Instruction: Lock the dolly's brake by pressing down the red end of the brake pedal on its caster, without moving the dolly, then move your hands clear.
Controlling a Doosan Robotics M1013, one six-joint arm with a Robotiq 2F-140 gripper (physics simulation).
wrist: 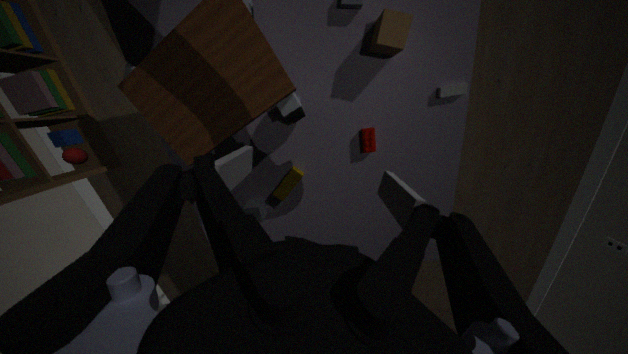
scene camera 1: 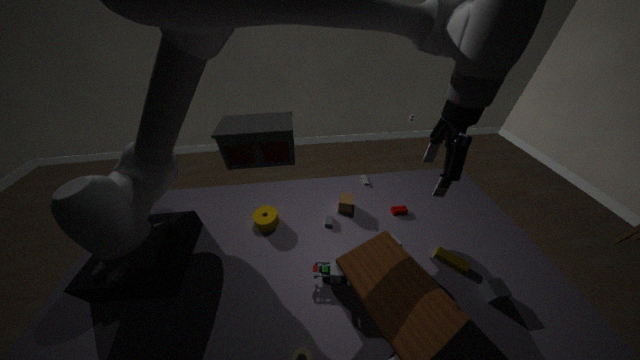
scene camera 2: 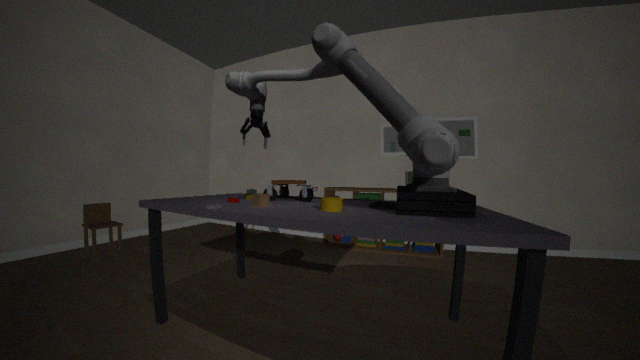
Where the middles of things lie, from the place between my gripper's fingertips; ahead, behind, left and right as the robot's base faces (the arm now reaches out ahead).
Labels:
I see my gripper 260 mm above the wooden dolly point(wrist: 212, 75), 200 mm past it and 190 mm to the left of it.

